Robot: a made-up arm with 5 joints.
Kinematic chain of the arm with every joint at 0, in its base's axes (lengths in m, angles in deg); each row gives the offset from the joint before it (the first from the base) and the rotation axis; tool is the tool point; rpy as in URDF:
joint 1: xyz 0.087 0 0.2 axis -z
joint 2: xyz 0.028 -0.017 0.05 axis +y
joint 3: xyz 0.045 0 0.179 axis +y
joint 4: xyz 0.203 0 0.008 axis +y
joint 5: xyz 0.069 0.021 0 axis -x
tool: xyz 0 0 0 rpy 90 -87.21 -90
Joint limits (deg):
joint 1: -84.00..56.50
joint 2: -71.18..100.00
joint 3: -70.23..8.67
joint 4: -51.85..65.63
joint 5: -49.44..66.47
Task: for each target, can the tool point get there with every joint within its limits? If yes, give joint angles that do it. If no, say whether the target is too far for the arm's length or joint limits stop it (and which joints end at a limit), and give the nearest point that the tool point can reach.
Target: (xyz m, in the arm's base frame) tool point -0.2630 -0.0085 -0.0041
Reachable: no: joint limits stop it (at a limit: joint 1, joint 2, joint 3, joint 4) | nearest point 0.0904 0.0704 -0.0271 | short by 0.363 m
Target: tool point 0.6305 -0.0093 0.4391
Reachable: no: too far | nearest point 0.5436 -0.0078 0.4072 | short by 0.093 m
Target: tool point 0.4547 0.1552 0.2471
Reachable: yes | joints -22.31 32.12 1.51 -12.53 49.85
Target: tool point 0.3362 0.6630 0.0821
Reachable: no: too far | nearest point 0.2528 0.4411 0.1406 | short by 0.244 m
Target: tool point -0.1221 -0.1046 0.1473
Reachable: no: joint limits stop it (at a limit: joint 1, joint 2, joint 3, joint 4) | nearest point 0.1292 -0.0565 -0.0271 | short by 0.310 m
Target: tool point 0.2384 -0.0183 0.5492
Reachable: yes | joints 8.39 -43.67 2.09 43.31 -32.63
